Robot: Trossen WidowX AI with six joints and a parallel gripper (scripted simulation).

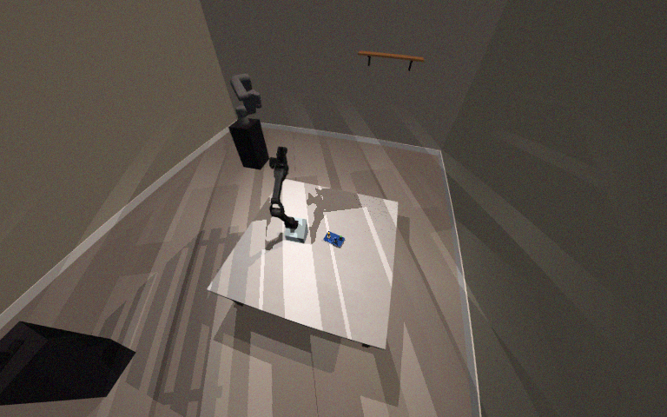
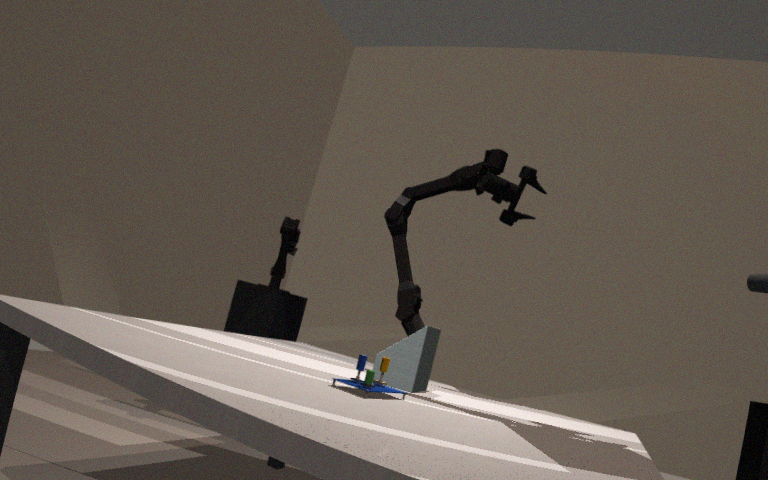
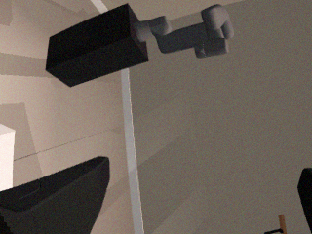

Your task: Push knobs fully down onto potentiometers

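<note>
Now: gripper tip 550 mm above the orange knob, 440 mm short of it and 220 mm to the left of it. Round my gripper tip: blue knob: 560 mm below, 500 mm ahead, 240 mm to the right.
</note>
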